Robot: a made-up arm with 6 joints.
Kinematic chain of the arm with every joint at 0, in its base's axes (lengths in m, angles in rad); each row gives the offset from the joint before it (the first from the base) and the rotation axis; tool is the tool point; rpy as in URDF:
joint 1: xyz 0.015 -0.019 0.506 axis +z
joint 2: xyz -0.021 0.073 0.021 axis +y
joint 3: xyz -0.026 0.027 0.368 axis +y
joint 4: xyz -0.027 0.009 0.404 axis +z
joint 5: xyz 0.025 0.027 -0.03 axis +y
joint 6: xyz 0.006 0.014 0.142 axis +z
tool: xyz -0.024 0.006 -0.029 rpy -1.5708 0 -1.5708
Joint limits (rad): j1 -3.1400..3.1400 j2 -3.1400..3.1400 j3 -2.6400..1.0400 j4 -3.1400..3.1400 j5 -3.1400..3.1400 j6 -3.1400..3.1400
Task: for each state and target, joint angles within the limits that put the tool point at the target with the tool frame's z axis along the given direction. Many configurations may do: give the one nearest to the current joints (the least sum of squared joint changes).
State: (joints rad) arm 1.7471 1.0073 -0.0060 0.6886 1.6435 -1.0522
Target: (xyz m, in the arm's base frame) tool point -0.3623 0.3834 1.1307 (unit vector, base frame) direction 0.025 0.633 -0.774
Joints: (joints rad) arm 1.8573 0.9198 -0.2292 1.2263 1.0195 -1.3165
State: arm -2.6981 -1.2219 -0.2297 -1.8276 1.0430 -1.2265
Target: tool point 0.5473 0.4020 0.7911 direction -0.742 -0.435 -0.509
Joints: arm -2.5180 -0.6881 -0.9383 -1.6680 1.4105 -0.5772
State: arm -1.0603 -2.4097 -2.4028 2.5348 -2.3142 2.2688
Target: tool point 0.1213 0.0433 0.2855 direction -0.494 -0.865 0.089
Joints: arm -0.3132 -2.5226 -2.5492 3.1302 -2.3053 1.7870
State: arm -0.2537 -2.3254 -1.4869 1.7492 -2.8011 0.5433
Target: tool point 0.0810 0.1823 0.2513 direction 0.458 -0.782 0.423
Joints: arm 0.5124 -2.8612 -1.9329 1.6360 -3.0843 0.4988
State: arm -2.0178 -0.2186 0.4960 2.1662 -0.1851 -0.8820
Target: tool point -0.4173 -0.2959 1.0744 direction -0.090 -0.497 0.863
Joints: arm -2.6402 0.4648 0.5994 2.6568 -0.7730 -0.0676
